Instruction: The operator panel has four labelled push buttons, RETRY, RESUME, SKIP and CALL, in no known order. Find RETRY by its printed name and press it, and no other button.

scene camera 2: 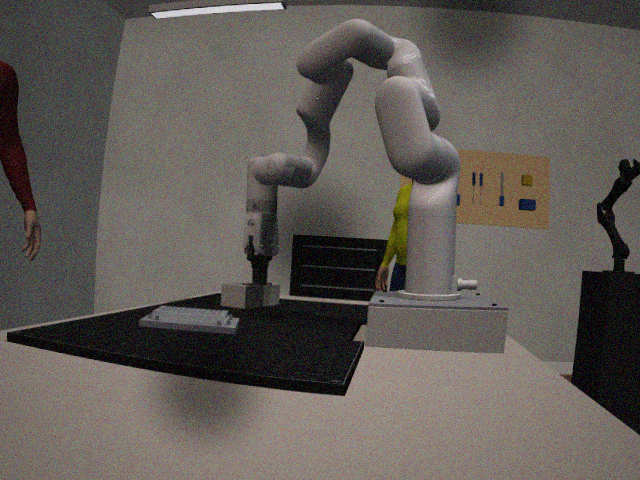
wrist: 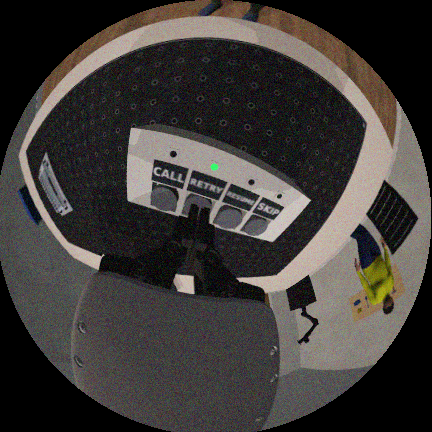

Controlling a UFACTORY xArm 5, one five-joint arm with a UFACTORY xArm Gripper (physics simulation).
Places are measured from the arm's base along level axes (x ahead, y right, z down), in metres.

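Pixels of known places: gripper, fingertip midpoint: (scene camera 2: 259, 284) (wrist: 195, 217); arm's base at its link origin: (scene camera 2: 428, 297).
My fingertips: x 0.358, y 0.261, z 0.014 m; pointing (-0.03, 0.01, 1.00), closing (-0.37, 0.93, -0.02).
Note:
Ahead of a thing's pixels: the offset from my fingertips to its middle. Level surfaces: height alone.
The operator panel {dx +0.021, dy +0.023, dz +0.025 m} (scene camera 2: 235, 296) (wrist: 140, 179) is a light grey box on the black board. In the wrist view its labels read, left to right, CALL {dx +0.044, dy -0.016, dz +0.000 m} (wrist: 169, 173), RETRY {dx +0.032, dy +0.011, dz +0.000 m} (wrist: 206, 185), RESUME {dx +0.020, dy +0.039, dz +0.000 m} (wrist: 240, 196) and SKIP {dx +0.008, dy +0.066, dz +0.000 m} (wrist: 268, 208). A round grey button sits below each label: the CALL button {dx +0.023, dy -0.025, dz +0.001 m} (wrist: 164, 198), the RETRY button {dx +0.011, dy +0.002, dz +0.004 m} (wrist: 192, 201), the RESUME button {dx -0.001, dy +0.030, dz +0.001 m} (wrist: 229, 217) and the SKIP button {dx -0.013, dy +0.057, dz +0.001 m} (wrist: 256, 225). A lamp {dx +0.047, dy +0.018, dz +0.000 m} (wrist: 214, 167) above RETRY glows green; the other lamps are dark. My gripper (scene camera 2: 259, 283) (wrist: 195, 217) is shut and empty, its tips at the RETRY button, partly covering it.
A light grey slotted block {dx +0.071, dy -0.379, dz +0.034 m} (scene camera 2: 189, 319) (wrist: 54, 189) lies on the black board {dz +0.053 m} (scene camera 2: 289, 356) (wrist: 300, 120), away from the panel. A person in yellow (scene camera 2: 397, 232) (wrist: 376, 272) stands behind the arm's base. A person in red (scene camera 2: 12, 139) is at the far left.

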